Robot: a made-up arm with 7 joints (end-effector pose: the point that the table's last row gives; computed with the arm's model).
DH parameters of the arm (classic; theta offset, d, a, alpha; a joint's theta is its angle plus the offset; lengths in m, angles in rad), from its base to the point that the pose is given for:
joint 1: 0 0.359 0 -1.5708
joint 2: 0 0 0 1.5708
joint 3: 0 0.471 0.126 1.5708
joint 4: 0 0 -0.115 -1.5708
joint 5: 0 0.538 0 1.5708
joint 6: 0 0 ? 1.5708
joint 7: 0 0 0 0
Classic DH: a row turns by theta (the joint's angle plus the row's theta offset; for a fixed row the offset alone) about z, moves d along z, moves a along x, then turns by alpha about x.
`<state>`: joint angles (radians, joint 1 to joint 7).
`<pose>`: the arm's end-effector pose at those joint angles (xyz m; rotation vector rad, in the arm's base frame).
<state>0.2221 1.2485 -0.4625 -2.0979 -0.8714 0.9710 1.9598</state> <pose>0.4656 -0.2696 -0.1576 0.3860 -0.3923 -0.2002</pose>
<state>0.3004 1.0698 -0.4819 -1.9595 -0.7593 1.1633 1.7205</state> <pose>0.6639 -0.1929 -0.0730 0.7287 -0.7344 -0.2856</pose>
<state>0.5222 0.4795 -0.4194 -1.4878 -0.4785 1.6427 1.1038</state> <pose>0.9587 0.1927 0.6074 2.2003 -1.0336 0.1848</pose>
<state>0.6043 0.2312 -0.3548 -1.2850 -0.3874 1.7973 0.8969</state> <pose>0.8263 0.2797 0.9740 2.6970 -0.8272 0.7211</pose>
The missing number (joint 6, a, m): 0.122
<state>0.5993 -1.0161 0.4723 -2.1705 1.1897 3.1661 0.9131</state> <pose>-0.0463 0.2089 1.0598 -1.1553 0.4199 -0.4050</pose>
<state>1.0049 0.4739 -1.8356 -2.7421 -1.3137 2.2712 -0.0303</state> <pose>0.3797 -0.3320 0.3331 1.9832 0.2954 -1.1456</pose>
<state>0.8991 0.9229 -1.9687 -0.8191 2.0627 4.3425 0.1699</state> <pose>0.6004 0.2289 1.0030 0.5633 0.8522 -2.5454</pose>
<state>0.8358 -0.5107 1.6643 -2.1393 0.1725 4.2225 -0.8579</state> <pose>-0.5816 0.2206 0.6722 0.4470 -1.1686 -1.6023</pose>
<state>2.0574 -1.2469 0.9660 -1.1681 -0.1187 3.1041 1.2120</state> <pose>-0.0385 -0.8817 0.9216 0.4528 -0.7846 0.3350</pose>
